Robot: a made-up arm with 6 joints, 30 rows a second.
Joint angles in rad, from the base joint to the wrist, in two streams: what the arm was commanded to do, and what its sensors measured. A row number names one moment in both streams.
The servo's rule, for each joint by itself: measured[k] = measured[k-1] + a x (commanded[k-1-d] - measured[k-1]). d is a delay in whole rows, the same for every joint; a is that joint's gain. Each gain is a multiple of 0.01, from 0.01 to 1. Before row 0 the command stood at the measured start. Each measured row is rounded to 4 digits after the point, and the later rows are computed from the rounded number. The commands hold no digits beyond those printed.
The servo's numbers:
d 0
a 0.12 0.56 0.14 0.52 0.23 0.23
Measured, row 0: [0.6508 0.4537 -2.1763 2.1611 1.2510 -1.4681]
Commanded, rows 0 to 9: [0.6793 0.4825 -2.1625 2.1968 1.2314 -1.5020]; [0.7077 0.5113 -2.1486 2.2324 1.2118 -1.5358]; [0.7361 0.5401 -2.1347 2.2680 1.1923 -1.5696]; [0.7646 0.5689 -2.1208 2.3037 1.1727 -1.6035]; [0.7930 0.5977 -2.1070 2.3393 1.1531 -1.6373]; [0.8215 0.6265 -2.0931 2.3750 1.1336 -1.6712]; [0.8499 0.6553 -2.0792 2.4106 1.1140 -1.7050]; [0.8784 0.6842 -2.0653 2.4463 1.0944 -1.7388]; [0.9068 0.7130 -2.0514 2.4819 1.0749 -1.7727]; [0.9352 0.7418 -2.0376 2.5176 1.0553 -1.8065]
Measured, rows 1 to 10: [0.6542 0.4698 -2.1744 2.1797 1.2465 -1.4759]; [0.6606 0.4930 -2.1708 2.2071 1.2385 -1.4897]; [0.6697 0.5194 -2.1657 2.2388 1.2279 -1.5081]; [0.6811 0.5471 -2.1594 2.2725 1.2152 -1.5300]; [0.6945 0.5754 -2.1521 2.3072 1.2009 -1.5547]; [0.7097 0.6040 -2.1438 2.3425 1.1854 -1.5815]; [0.7265 0.6327 -2.1348 2.3779 1.1690 -1.6099]; [0.7447 0.6615 -2.1251 2.4135 1.1518 -1.6395]; [0.7642 0.6903 -2.1148 2.4491 1.1341 -1.6701]; [0.7847 0.7191 -2.1040 2.4847 1.1160 -1.7015]
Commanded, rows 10 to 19: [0.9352 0.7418 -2.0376 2.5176 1.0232 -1.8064]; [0.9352 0.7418 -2.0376 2.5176 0.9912 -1.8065]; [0.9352 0.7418 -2.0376 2.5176 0.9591 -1.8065]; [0.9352 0.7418 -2.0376 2.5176 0.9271 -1.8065]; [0.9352 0.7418 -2.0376 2.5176 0.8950 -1.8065]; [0.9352 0.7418 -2.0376 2.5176 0.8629 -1.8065]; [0.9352 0.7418 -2.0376 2.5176 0.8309 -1.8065]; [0.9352 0.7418 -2.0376 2.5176 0.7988 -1.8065]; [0.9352 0.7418 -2.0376 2.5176 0.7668 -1.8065]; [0.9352 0.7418 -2.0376 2.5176 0.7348 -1.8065]
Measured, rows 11 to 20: [0.8028 0.7318 -2.0947 2.5018 1.0947 -1.7256]; [0.8187 0.7374 -2.0867 2.5100 1.0709 -1.7442]; [0.8327 0.7399 -2.0798 2.5140 1.0452 -1.7585]; [0.8450 0.7410 -2.0739 2.5159 1.0180 -1.7695]; [0.8558 0.7414 -2.0688 2.5168 0.9897 -1.7780]; [0.8653 0.7416 -2.0644 2.5172 0.9605 -1.7846]; [0.8737 0.7417 -2.0606 2.5174 0.9307 -1.7896]; [0.8811 0.7418 -2.0574 2.5175 0.9004 -1.7935]; [0.8876 0.7418 -2.0546 2.5176 0.8697 -1.7965]; [0.8933 0.7418 -2.0522 2.5176 0.8387 -1.7988]
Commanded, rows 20 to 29: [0.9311 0.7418 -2.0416 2.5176 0.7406 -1.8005]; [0.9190 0.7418 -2.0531 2.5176 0.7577 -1.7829]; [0.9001 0.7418 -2.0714 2.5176 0.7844 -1.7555]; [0.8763 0.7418 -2.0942 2.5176 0.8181 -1.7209]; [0.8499 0.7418 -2.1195 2.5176 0.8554 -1.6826]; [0.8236 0.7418 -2.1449 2.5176 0.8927 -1.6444]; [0.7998 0.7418 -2.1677 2.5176 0.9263 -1.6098]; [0.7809 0.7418 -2.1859 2.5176 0.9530 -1.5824]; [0.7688 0.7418 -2.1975 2.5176 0.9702 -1.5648]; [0.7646 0.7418 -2.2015 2.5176 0.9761 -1.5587]
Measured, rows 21 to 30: [0.8978 0.7418 -2.0507 2.5176 0.8161 -1.7992]; [0.9003 0.7418 -2.0510 2.5176 0.8027 -1.7955]; [0.9003 0.7418 -2.0539 2.5176 0.7985 -1.7863]; [0.8974 0.7418 -2.0595 2.5176 0.8030 -1.7713]; [0.8917 0.7418 -2.0679 2.5176 0.8151 -1.7509]; [0.8835 0.7418 -2.0787 2.5176 0.8329 -1.7264]; [0.8735 0.7418 -2.0912 2.5176 0.8544 -1.6996]; [0.8624 0.7418 -2.1045 2.5176 0.8771 -1.6726]; [0.8512 0.7418 -2.1175 2.5176 0.8985 -1.6478]; [0.8408 0.7418 -2.1293 2.5176 0.9163 -1.6273]
